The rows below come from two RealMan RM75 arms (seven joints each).
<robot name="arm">
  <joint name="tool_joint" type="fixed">
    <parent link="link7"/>
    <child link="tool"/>
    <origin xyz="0 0 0"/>
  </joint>
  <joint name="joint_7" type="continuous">
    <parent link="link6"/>
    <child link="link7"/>
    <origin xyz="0 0 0.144"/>
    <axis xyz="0 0 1"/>
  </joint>
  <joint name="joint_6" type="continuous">
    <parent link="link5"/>
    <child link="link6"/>
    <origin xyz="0 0 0"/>
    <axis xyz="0 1 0"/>
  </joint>
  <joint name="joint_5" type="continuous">
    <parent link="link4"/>
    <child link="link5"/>
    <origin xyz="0 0 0.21"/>
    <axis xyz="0 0 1"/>
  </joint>
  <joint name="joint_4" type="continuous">
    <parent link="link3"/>
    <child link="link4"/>
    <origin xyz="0 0 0"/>
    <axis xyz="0 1 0"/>
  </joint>
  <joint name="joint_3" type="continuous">
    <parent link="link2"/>
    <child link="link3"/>
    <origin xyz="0 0 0.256"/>
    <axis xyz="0 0 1"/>
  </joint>
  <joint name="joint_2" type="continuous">
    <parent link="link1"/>
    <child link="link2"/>
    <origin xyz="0 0 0"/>
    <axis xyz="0 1 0"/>
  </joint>
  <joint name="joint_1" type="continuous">
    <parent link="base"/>
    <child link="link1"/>
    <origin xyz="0 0 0.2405"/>
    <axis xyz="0 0 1"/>
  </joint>
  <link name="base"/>
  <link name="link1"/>
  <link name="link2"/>
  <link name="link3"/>
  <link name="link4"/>
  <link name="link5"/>
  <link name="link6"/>
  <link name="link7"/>
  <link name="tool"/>
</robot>
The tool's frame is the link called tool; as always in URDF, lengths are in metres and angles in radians. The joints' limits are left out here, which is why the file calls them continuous.
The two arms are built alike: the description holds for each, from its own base.
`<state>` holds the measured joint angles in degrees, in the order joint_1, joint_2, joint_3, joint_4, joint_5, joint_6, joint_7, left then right.
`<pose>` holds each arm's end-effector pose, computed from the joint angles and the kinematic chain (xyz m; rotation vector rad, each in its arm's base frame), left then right.
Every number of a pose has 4 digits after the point. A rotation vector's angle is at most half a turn.
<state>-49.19 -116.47 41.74 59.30 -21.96 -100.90 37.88 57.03 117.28 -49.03 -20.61 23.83 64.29 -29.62</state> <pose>-0.2044 0.3889 0.0633 -2.4739 -1.4303 0.2892 0.2358 0.4056 -0.0569 -2.2809 1.6243 -0.3129</pose>
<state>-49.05 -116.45 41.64 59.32 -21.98 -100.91 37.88 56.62 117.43 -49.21 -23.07 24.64 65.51 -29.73</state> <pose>-0.2054 0.3885 0.0636 -2.4715 -1.4343 0.2873 0.2305 0.4093 -0.0522 -2.2904 1.6105 -0.2844</pose>
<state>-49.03 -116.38 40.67 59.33 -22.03 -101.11 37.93 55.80 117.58 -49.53 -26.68 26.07 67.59 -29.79</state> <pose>-0.2064 0.3883 0.0656 -2.4664 -1.4471 0.2687 0.2237 0.4130 -0.0450 -2.3040 1.5993 -0.2429</pose>
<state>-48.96 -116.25 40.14 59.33 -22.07 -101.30 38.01 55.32 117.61 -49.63 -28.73 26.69 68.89 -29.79</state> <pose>-0.2074 0.3880 0.0672 -2.4633 -1.4545 0.2598 0.2203 0.4147 -0.0402 -2.3110 1.5928 -0.2236</pose>
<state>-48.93 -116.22 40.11 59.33 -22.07 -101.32 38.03 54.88 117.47 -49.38 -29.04 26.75 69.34 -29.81</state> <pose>-0.2077 0.3880 0.0675 -2.4627 -1.4551 0.2597 0.2228 0.4136 -0.0382 -2.3061 1.6039 -0.2205</pose>
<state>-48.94 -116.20 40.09 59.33 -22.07 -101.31 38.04 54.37 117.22 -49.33 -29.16 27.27 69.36 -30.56</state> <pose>-0.2077 0.3881 0.0677 -2.4624 -1.4547 0.2592 0.2257 0.4132 -0.0361 -2.3081 1.6014 -0.2119</pose>
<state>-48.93 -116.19 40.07 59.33 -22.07 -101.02 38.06 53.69 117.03 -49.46 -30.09 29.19 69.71 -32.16</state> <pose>-0.2079 0.3888 0.0679 -2.4589 -1.4515 0.2560 0.2245 0.4141 -0.0331 -2.3290 1.5853 -0.1746</pose>
